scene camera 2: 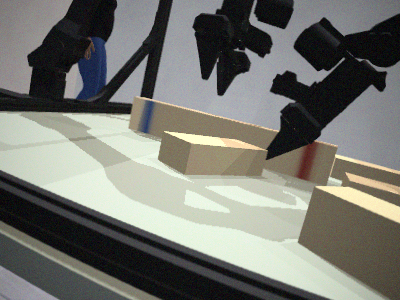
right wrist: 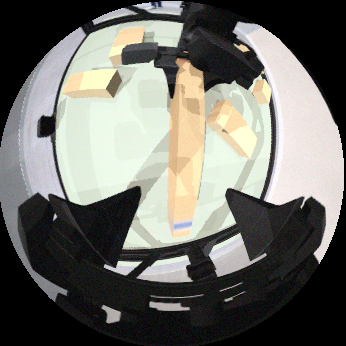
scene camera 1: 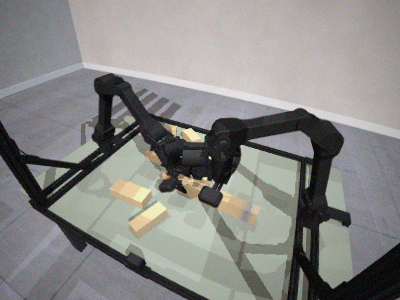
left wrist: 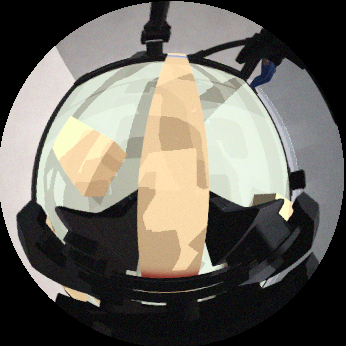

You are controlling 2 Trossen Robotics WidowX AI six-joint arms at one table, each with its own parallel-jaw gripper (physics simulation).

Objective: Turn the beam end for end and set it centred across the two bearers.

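Places are measured from the left arm's base along level axes (x up, y ahead, z left), in millimetres.
Where they show: left gripper, fingertip midpoint: (scene camera 2: 266,156) (right wrist: 182,98) (scene camera 1: 188,189) (left wrist: 169,187); right gripper, fingertip midpoint: (scene camera 2: 212,88) (right wrist: 185,191) (scene camera 1: 219,190) (left wrist: 202,41); left arm's base at its link origin: (scene camera 1: 106,148); right arm's base at its link origin: (scene camera 2: 45,99) (right wrist: 192,249) (scene camera 1: 308,221) (left wrist: 154,55).
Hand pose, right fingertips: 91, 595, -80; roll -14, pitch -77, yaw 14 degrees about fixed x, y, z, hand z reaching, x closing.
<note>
Each offset is from my right fingertips to the top centre of the thing, as dx, dy, dz.
The long wooden beam @(-47, -48, +25) (scene camera 1: 235,206) (scene camera 2: 210,124) (left wrist: 173,165) (right wrist: 185,150) rests on the table, its blue band at the right end and red band at the left end in scene camera 1. My left gripper (scene camera 1: 184,189) (scene camera 2: 275,150) (left wrist: 169,187) (right wrist: 182,98) is shut on the beam near the red band, one finger against each side. My right gripper (scene camera 2: 212,86) (right wrist: 185,191) is open and empty above the beam, towards the blue end. Several plain blocks lie around; I cannot tell which two are the bearers.
Two blocks @(-72, -316, -85) (scene camera 1: 130,193) @(-66, -188, -152) (scene camera 1: 148,220) lie front left in scene camera 1. Another block @(-72, -79, +160) (scene camera 2: 220,157) (left wrist: 90,160) (right wrist: 232,129) lies close beside the beam. More blocks @(-63, -267, +341) (scene camera 1: 190,135) @(-72, -322, +156) (scene camera 1: 152,156) lie farther back. Both arms nearly meet above the beam.
</note>
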